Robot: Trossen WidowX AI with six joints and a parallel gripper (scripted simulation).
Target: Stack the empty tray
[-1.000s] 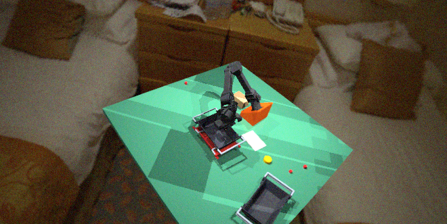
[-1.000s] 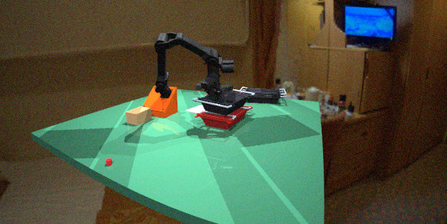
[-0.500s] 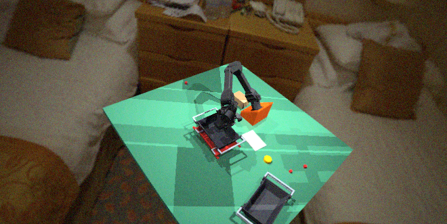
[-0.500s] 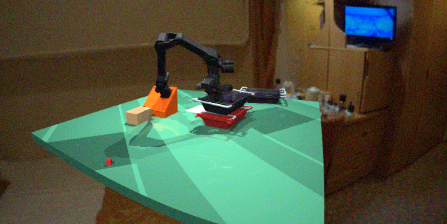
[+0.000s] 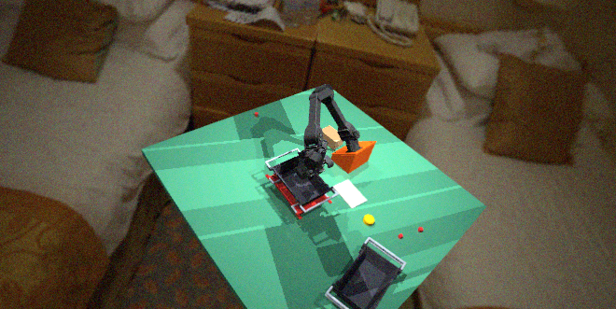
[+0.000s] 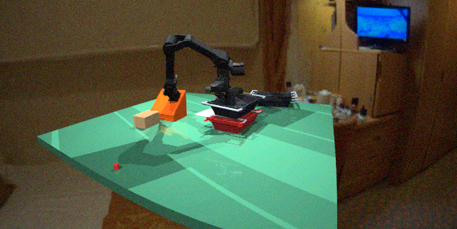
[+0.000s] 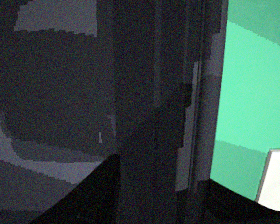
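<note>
The black tray is 70 mm ahead of my gripper tip, 30 mm above it and 10 mm to the right of it. The rest, counted from my gripper tip: tan block 360 mm behind, 180 mm to the right, 50 mm below; yellow disc 300 mm to the left, 100 mm behind, 70 mm below; white card 150 mm behind, 140 mm to the left, 80 mm below.
</note>
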